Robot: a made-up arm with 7 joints.
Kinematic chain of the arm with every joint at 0, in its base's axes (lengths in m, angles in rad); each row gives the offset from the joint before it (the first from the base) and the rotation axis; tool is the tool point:
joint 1: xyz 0 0 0.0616 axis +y
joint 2: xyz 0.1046 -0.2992 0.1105 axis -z
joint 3: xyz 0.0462 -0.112 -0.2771 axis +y
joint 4: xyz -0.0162 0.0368 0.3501 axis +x
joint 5: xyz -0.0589 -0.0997 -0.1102 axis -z
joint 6: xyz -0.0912 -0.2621 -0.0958 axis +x
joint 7: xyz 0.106 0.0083 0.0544 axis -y
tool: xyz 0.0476 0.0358 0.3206
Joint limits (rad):
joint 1: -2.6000..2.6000
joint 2: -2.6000..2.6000
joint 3: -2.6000..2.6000
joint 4: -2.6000..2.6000
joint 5: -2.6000..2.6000
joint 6: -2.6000..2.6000
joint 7: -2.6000..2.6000
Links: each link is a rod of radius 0.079 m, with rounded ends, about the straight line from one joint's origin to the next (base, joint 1, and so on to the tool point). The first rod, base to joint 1, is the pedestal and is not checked.
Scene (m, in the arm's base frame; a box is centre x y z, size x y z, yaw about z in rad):
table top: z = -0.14
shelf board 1: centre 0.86 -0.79 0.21 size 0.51 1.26 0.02 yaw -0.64
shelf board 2: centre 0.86 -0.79 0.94 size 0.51 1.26 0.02 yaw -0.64
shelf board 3: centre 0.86 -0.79 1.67 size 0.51 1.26 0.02 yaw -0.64
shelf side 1: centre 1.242 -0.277 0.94 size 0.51 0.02 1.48 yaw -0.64
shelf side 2: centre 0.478 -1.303 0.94 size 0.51 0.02 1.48 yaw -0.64
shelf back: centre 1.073 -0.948 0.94 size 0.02 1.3 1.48 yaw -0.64
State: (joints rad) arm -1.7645 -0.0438 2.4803 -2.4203 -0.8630 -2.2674 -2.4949
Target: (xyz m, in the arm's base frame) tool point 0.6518 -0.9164 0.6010
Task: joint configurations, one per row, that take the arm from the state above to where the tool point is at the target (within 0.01 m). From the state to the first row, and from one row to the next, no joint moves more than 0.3 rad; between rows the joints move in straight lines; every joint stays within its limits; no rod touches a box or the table.
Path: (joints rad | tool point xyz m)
1: -1.7307 0.1804 2.3085 -2.2830 -0.8096 -2.1910 -2.5025 | 0.8189 -0.3045 0.5764
2: -1.6970 0.4046 2.1367 -2.1458 -0.7562 -2.1146 -2.5100 | 0.7903 -0.4660 0.6728
3: -1.6632 0.6287 1.9649 -2.0085 -0.7028 -2.0382 -2.5176 | 0.7358 -0.6843 0.6881
4: -1.6294 0.8529 1.7931 -1.8713 -0.6495 -1.9618 -2.5251 | 0.6518 -0.9164 0.6010

